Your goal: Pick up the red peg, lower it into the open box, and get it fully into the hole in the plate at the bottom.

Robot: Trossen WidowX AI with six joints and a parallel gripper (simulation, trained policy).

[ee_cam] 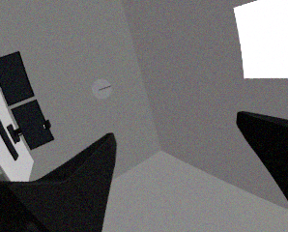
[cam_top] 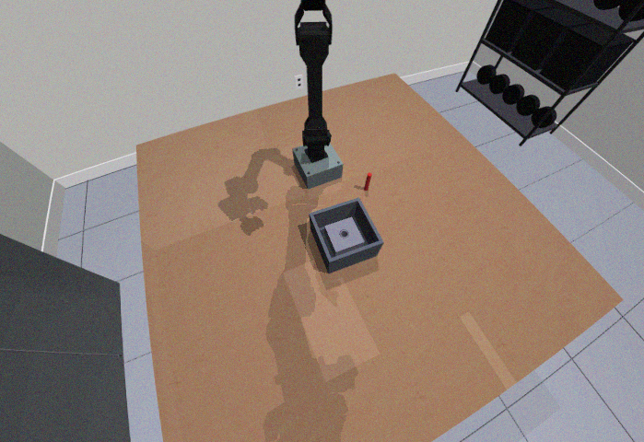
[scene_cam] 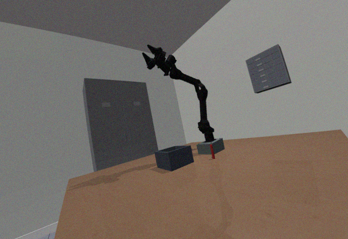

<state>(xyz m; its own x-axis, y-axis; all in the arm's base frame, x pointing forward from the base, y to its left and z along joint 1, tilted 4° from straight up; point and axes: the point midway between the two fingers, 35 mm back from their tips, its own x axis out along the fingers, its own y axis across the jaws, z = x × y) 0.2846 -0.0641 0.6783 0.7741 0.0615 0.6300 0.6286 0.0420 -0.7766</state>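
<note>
The red peg is 190 mm behind my gripper tip, 190 mm to the left of it and 710 mm below it. The rest, counted from my gripper tip: plate: 40 mm behind, 20 mm to the left, 700 mm below; grey box: 40 mm behind, 20 mm to the left, 720 mm below.
</note>
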